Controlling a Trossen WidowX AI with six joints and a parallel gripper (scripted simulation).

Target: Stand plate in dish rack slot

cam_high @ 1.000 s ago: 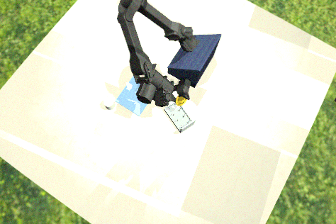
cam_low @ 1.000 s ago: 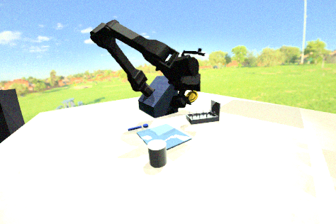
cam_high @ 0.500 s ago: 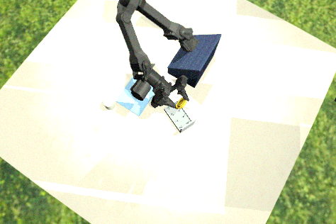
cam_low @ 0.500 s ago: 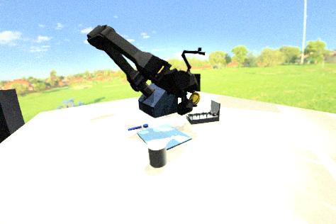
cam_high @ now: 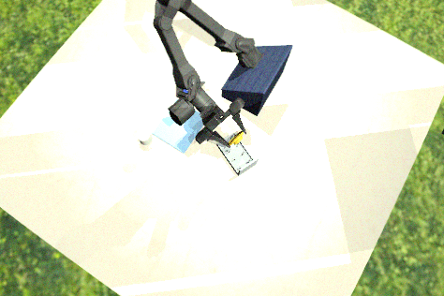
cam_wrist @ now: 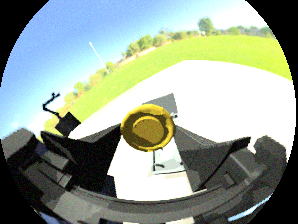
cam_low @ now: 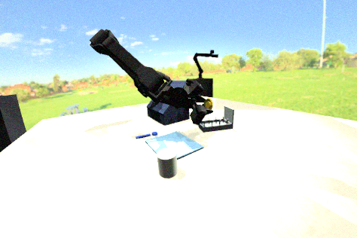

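Now: the dish rack 6 cm below my gripper tip, 2 cm ahead of it and 1 cm to the left of it. From my gripper tip the other things lie so: plate (1 cm to the right); then blue spoon (24 cm to the right, 8 cm below, 7 cm behind); then light blue mat (20 cm to the right, 9 cm below, 5 cm ahead).
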